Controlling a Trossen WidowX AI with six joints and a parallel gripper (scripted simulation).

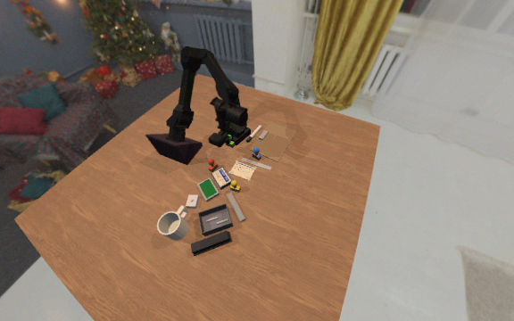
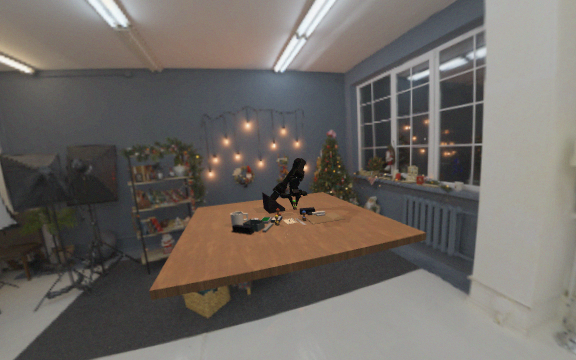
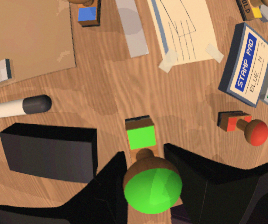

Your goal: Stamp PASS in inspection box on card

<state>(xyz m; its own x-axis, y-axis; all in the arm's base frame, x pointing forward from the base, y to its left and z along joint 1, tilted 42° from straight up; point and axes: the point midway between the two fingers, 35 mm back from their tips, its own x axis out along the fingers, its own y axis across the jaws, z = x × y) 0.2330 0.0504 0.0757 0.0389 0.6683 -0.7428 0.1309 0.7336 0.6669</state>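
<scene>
The green ink pad is 220 mm to the right of my gripper tip and 70 mm below it. Round my gripper tip: red stamp: 40 mm behind, 120 mm to the right, 50 mm below; green-knobbed PASS stamp: right at my gripper tip; blue-knobbed stamp: 130 mm ahead, 10 mm to the left, 50 mm below.
</scene>
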